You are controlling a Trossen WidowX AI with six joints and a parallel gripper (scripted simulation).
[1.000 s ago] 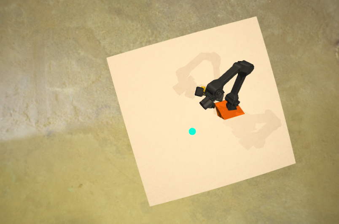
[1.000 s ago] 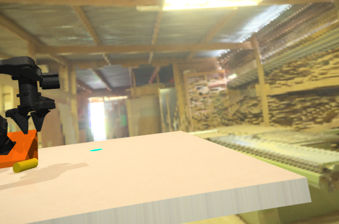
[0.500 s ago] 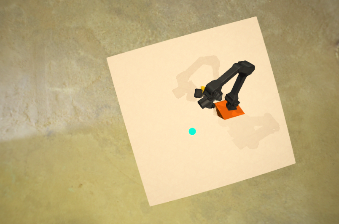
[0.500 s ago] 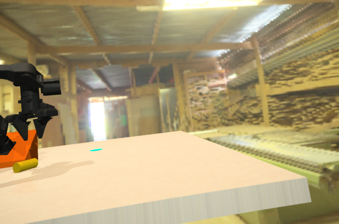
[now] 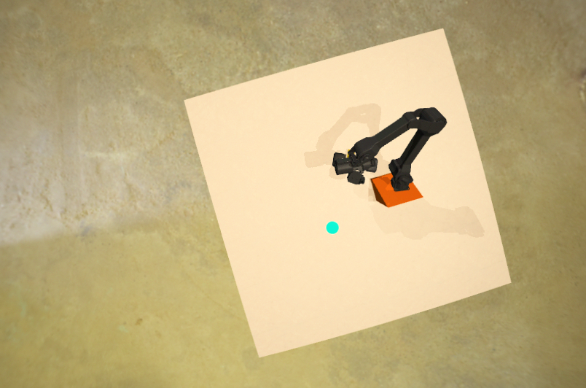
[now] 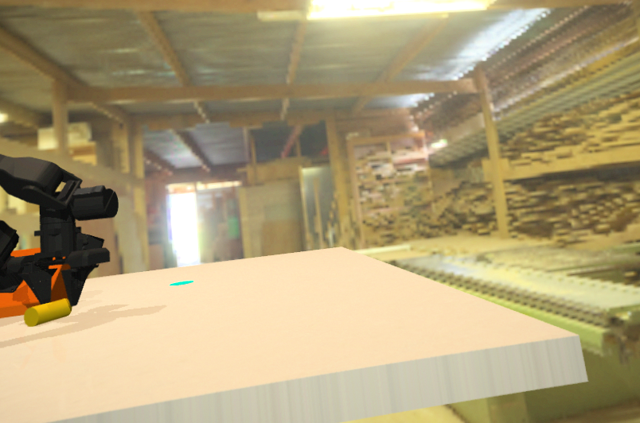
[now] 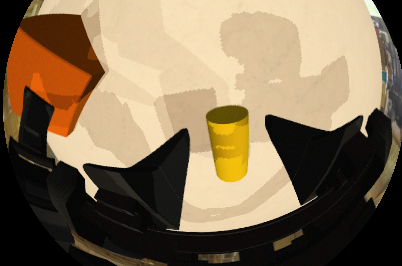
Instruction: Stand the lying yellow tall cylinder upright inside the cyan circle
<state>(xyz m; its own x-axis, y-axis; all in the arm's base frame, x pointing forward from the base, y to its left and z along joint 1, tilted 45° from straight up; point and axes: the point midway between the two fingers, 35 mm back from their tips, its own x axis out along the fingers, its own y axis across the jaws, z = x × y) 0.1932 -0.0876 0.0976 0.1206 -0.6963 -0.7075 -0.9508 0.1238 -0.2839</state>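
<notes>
Now: gripper tip 300 mm to the right of the cyan circle, 120 mm short of it and 20 mm above it. Also, from my gripper tip: yellow cylinder: 20 mm to the right, 10 mm behind.
</notes>
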